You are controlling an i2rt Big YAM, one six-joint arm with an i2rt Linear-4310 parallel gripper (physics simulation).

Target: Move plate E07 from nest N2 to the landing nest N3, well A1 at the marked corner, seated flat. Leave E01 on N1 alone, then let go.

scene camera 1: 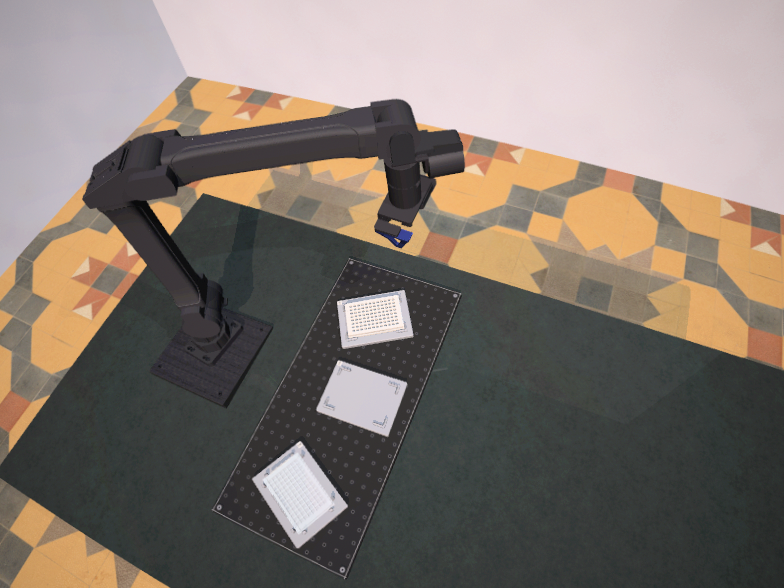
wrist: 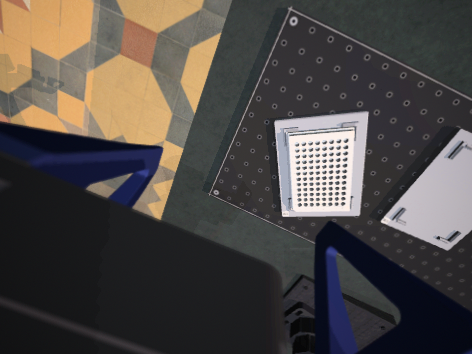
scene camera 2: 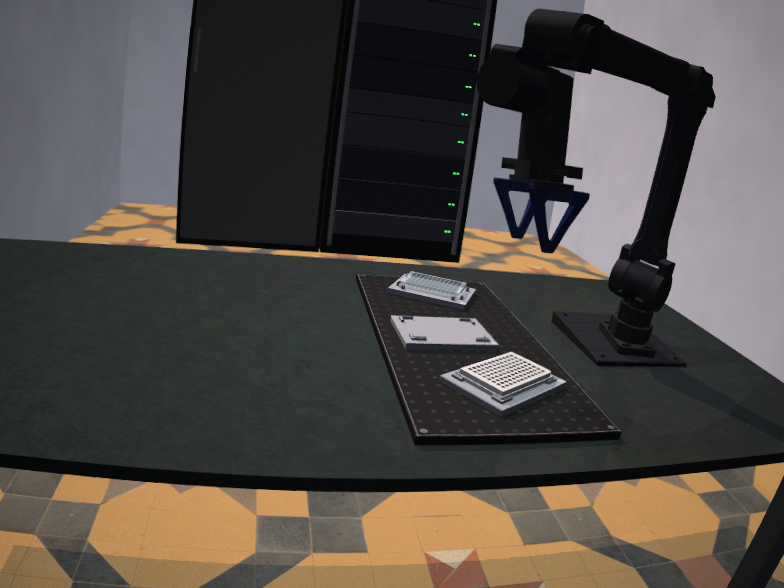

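A cream 96-well plate [scene camera 1: 375,315] [scene camera 2: 506,372] [wrist: 322,172] lies flat between the corner guides of a light-grey nest [scene camera 1: 379,341] [scene camera 2: 455,381] [wrist: 361,165]. A small mark shows at one nest corner in the wrist view. A bare nest [scene camera 1: 364,397] [scene camera 2: 443,332] [wrist: 440,195] lies in the middle. A clear, whitish plate [scene camera 1: 297,490] [scene camera 2: 436,286] sits on the third nest [scene camera 1: 338,507]. Plate and nest names and well A1 cannot be read. My gripper [scene camera 1: 398,243] [scene camera 2: 533,243] [wrist: 244,195] is open and empty, high above and off to the side of the cream plate, touching nothing.
All three nests stand on a black perforated board [scene camera 1: 278,405] [scene camera 2: 436,417] [wrist: 310,90] on the dark green table [scene camera 1: 538,443] [scene camera 2: 221,379]. The arm's base plate [scene camera 1: 189,373] [scene camera 2: 588,341] stands beside the board. Dark cabinets [scene camera 2: 259,126] stand behind the table.
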